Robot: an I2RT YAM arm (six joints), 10 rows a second.
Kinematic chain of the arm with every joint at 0, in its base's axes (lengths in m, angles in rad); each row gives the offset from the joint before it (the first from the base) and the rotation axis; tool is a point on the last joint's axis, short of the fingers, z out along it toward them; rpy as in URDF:
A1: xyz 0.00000 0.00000 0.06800 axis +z
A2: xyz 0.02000 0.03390 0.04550 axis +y
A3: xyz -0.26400 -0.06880 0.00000 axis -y
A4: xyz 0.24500 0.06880 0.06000 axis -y
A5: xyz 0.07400 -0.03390 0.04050 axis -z
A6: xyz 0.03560 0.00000 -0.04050 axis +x
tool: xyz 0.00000 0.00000 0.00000 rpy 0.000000 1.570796 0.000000
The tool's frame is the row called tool.
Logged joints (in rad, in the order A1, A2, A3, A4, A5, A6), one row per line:
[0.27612 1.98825 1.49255 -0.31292 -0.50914 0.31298]
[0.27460 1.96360 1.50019 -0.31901 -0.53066 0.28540]
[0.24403 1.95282 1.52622 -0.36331 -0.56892 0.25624]
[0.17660 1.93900 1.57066 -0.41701 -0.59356 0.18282]
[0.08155 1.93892 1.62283 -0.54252 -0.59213 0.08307]
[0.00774 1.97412 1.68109 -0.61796 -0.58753 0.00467]
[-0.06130 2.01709 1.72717 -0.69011 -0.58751 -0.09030]
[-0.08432 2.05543 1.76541 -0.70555 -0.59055 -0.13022]
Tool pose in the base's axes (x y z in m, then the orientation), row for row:
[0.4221 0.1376 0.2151 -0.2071 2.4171 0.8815]
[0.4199 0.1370 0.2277 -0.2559 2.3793 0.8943]
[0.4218 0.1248 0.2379 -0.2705 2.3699 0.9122]
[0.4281 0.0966 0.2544 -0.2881 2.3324 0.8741]
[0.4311 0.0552 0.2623 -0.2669 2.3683 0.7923]
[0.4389 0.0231 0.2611 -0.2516 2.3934 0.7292]
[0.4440 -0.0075 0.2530 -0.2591 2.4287 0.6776]
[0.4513 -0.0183 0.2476 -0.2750 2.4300 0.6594]
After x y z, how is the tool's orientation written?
As a rotation vector, in radians.
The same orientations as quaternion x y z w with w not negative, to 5 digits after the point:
[-0.07711 0.89992 0.32819 0.27657]
[-0.09589 0.89154 0.33510 0.28927]
[-0.10138 0.88821 0.34188 0.28970]
[-0.10917 0.88383 0.33123 0.31180]
[-0.10104 0.89656 0.29994 0.30984]
[-0.09518 0.90540 0.27585 0.30837]
[-0.09755 0.91440 0.25511 0.29880]
[-0.10358 0.91530 0.24837 0.29969]

